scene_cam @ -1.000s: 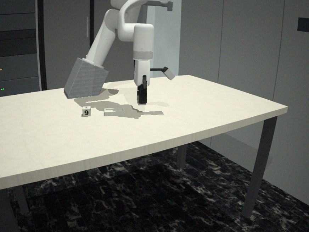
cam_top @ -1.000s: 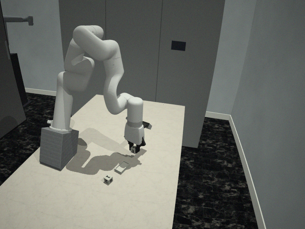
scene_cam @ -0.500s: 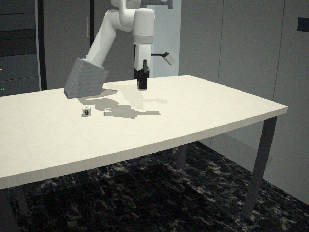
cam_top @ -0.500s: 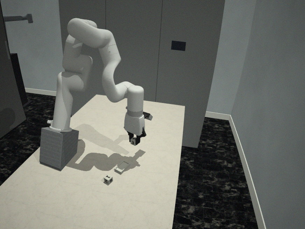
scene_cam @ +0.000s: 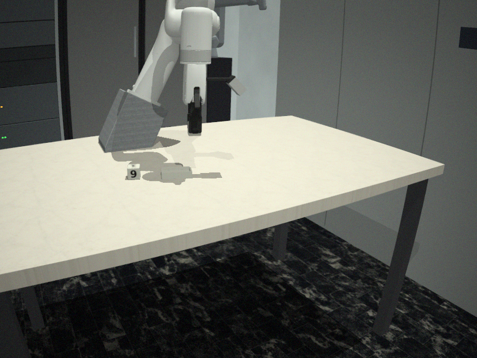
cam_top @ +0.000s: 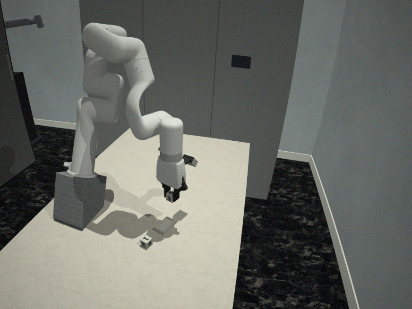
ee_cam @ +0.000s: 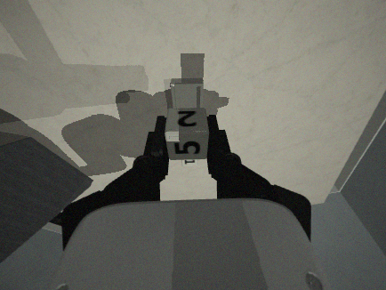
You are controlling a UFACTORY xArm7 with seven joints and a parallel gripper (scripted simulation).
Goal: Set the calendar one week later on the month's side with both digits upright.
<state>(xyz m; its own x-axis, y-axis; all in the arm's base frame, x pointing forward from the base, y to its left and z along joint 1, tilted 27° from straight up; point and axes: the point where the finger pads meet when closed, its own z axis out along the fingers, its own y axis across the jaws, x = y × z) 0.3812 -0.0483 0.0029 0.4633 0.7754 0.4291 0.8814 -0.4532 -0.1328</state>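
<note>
My gripper is now 2 cm past the tray, 4 cm to the left of it and 13 cm above it. Round my hand: digit cube (7 cm behind, 14 cm to the right, 12 cm below).
</note>
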